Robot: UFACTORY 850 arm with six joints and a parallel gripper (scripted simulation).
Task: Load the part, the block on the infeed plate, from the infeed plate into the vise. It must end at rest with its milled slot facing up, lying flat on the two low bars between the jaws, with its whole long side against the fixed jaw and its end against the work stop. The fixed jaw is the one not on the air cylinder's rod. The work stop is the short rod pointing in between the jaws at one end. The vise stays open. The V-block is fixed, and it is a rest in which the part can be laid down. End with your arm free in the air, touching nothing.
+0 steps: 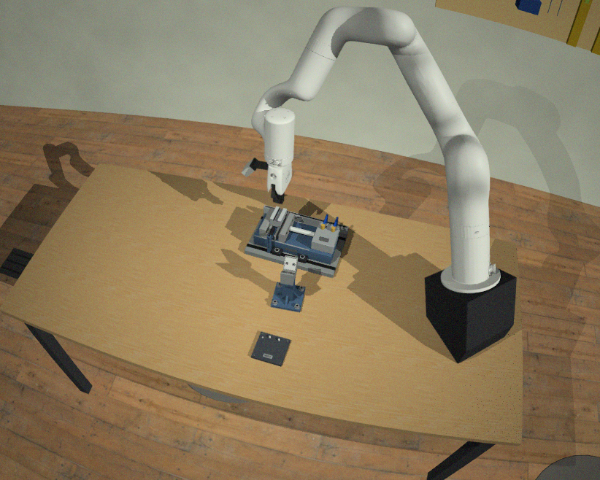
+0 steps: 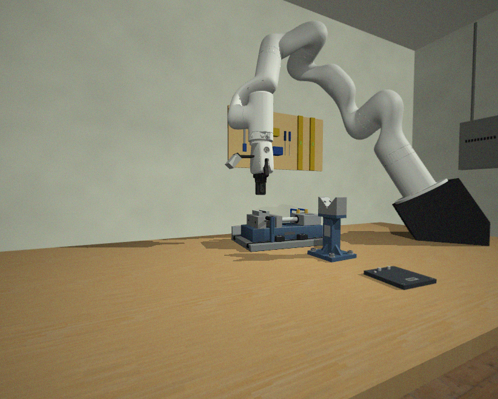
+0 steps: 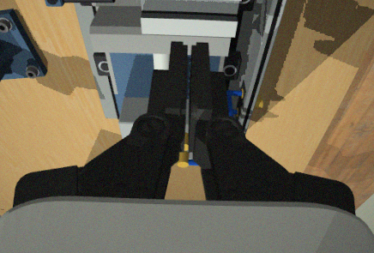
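Now: hand 8 cm above the grey block. The rest, counted from my hand: grey fixed jaw 11 cm below, 3 cm ahead, 2 cm to the left; then white cylinder rod 11 cm below, 9 cm behind, 2 cm to the left; then black work stop rod 9 cm below, 7 cm to the left.
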